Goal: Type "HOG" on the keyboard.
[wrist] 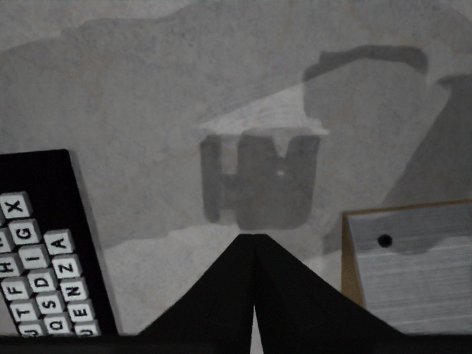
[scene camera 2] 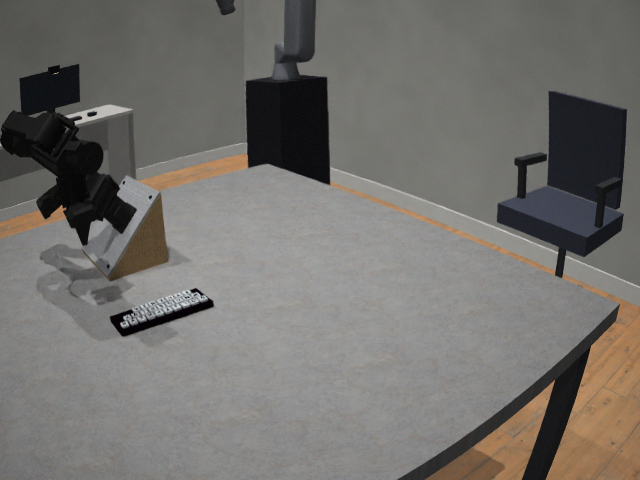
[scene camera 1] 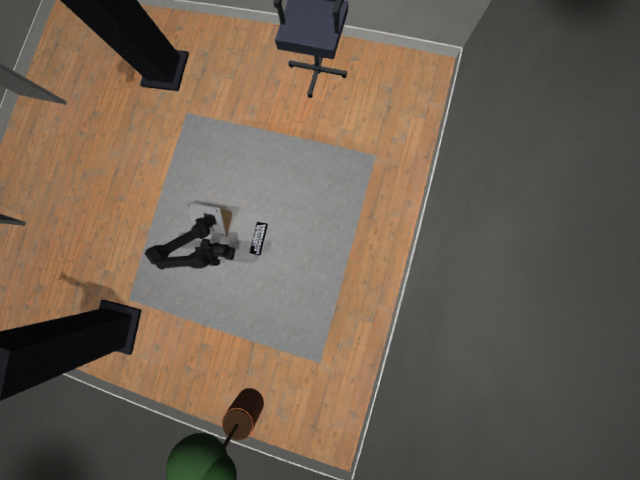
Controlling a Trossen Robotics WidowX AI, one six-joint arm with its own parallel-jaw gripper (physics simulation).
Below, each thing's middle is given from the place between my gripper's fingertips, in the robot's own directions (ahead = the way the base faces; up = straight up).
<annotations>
The black keyboard [scene camera 2: 162, 304] lies 140 mm ahead of my hand, 110 mm below it and 90 mm to the left of it.
</annotations>
